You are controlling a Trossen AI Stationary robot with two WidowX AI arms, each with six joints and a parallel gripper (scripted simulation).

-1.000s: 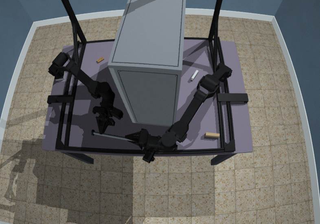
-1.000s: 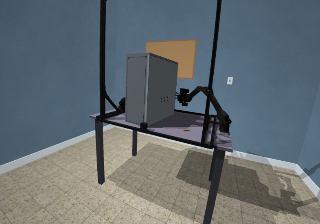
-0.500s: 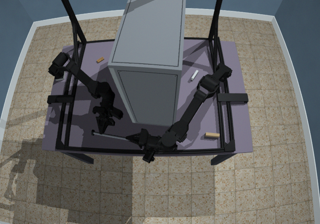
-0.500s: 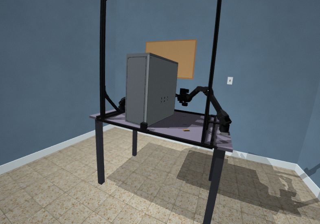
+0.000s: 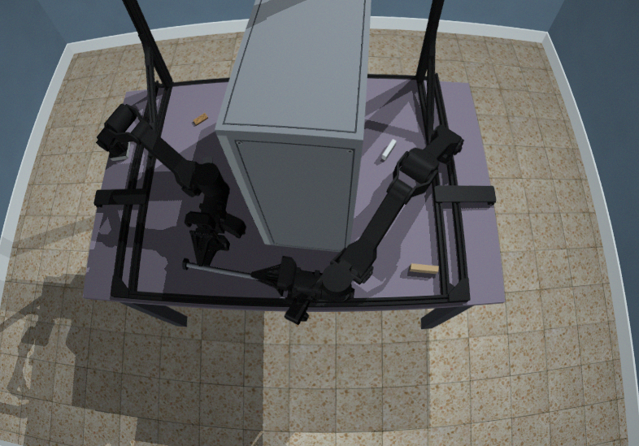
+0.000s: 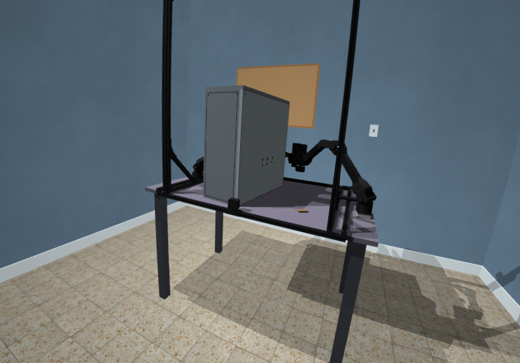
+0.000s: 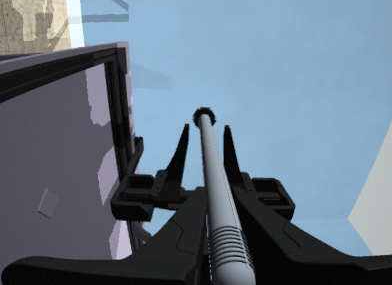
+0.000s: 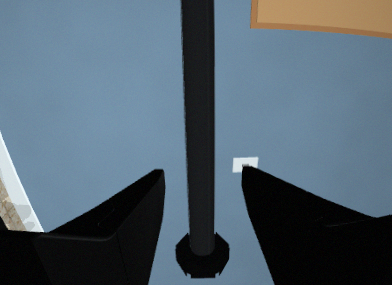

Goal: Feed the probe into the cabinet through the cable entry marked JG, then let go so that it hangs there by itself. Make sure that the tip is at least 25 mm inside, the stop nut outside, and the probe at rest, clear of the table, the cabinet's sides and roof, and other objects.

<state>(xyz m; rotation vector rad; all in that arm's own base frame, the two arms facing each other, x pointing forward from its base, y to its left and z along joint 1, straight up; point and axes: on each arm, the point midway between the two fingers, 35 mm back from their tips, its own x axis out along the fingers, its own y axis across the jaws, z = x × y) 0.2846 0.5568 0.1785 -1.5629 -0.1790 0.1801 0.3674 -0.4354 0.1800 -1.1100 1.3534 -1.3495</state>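
Right now my right hand is 6 cm to the right of the probe and 4 cm short of it. Round my right hand: wooden block: 53 cm to the left, 19 cm below, 3 cm behind; white block: 44 cm to the left, 39 cm behind, 19 cm below; JG mark: 26 cm behind, 13 cm to the left, 2 cm below.
Right now the probe is 10 mm behind my left hand and 90 mm to the right of it. Also, from my left hand: wooden block: 80 mm behind, 380 mm to the left, 190 mm below; white block: 440 mm behind, 290 mm to the left, 190 mm below; JG mark: 300 mm behind, 20 mm to the right, 20 mm below.
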